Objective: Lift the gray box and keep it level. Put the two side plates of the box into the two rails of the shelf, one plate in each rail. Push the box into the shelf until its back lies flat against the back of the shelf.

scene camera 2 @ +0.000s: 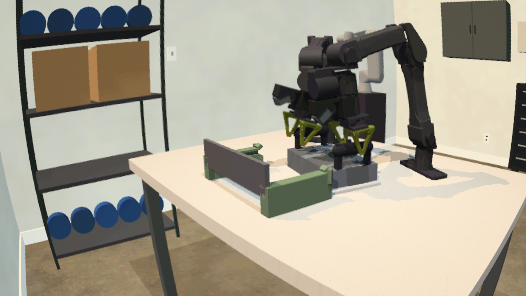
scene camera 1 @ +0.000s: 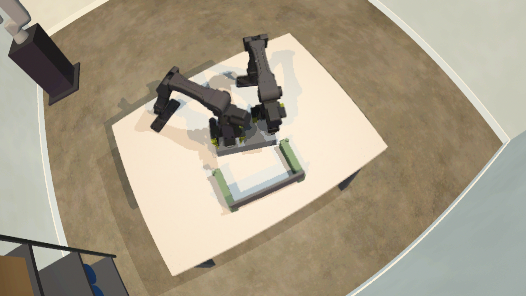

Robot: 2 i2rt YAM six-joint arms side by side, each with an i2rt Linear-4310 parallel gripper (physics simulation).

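Frame: origin at the left arm's base, x back, y right, z up, level; millimetres.
Where they show: left gripper, fingertip midpoint: (scene camera 2: pixel 352 150); right gripper, fingertip midpoint: (scene camera 2: pixel 295 141); left arm's base, link origin: (scene camera 2: pixel 422 170) (scene camera 1: pixel 255 80); right arm's base, link origin: (scene camera 2: pixel 327 141) (scene camera 1: pixel 165 115).
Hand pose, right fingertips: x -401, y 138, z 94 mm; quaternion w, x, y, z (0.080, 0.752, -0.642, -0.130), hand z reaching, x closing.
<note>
Each offset is from my right fingertips to the top centre of the thing. "*": to the spot under its first point. Level surfaces: height alone.
The gray box @(dx +90, dy -60, dz +29 mm) (scene camera 1: pixel 251 147) (scene camera 2: pixel 356 176) rests level on the table, with two black handles on top. My left gripper (scene camera 1: pixel 269 116) (scene camera 2: pixel 351 135) is open, its yellow fingers around the near handle @(dx +106, dy -184, dz +29 mm) (scene camera 2: pixel 352 148) in scene camera 2. My right gripper (scene camera 1: pixel 228 138) (scene camera 2: pixel 300 129) is open at the far handle. The shelf stands apart from the box, its open side facing it. It has a dark upright back @(* dx -211, dy -155, dz -17 mm) (scene camera 1: pixel 270 191) (scene camera 2: pixel 235 167) and two green side rails, one @(* dx -184, dy +36, dz -24 mm) (scene camera 1: pixel 223 189) (scene camera 2: pixel 250 150) and the other @(* dx -79, dy -256, dz -24 mm) (scene camera 1: pixel 291 159) (scene camera 2: pixel 299 192). The arms partly hide the box; its side plates are not clear.
The pale table @(dz -94 mm) (scene camera 1: pixel 175 235) (scene camera 2: pixel 400 240) carries both arms, the box and the shelf. Off the table, a black storage rack (scene camera 2: pixel 95 171) holds cardboard boxes and several blue discs. A dark pedestal (scene camera 1: pixel 42 62) with a pale arm stands on the floor.
</note>
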